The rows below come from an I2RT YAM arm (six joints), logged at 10 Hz.
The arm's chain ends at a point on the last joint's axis. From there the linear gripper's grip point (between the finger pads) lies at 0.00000 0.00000 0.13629 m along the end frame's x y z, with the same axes.
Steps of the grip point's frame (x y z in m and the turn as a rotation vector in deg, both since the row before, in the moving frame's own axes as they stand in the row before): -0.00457, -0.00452, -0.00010, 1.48, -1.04, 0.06; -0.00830, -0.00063, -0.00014, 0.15, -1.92, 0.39; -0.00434, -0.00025, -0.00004, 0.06, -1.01, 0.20; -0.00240, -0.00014, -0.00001, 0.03, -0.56, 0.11; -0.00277, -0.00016, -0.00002, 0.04, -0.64, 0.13; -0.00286, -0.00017, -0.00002, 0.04, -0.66, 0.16
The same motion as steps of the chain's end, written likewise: -0.00210, -0.00100, -0.00003, 1.48, -1.04, 0.06; -0.00373, -0.00026, -0.00006, 0.15, -1.92, 0.39; -0.00194, -0.00010, -0.00002, 0.06, -1.01, 0.20; -0.00107, -0.00007, 0.00000, 0.03, -0.56, 0.11; -0.00125, -0.00006, -0.00001, 0.04, -0.64, 0.13; -0.00129, -0.00007, -0.00001, 0.04, -0.66, 0.16
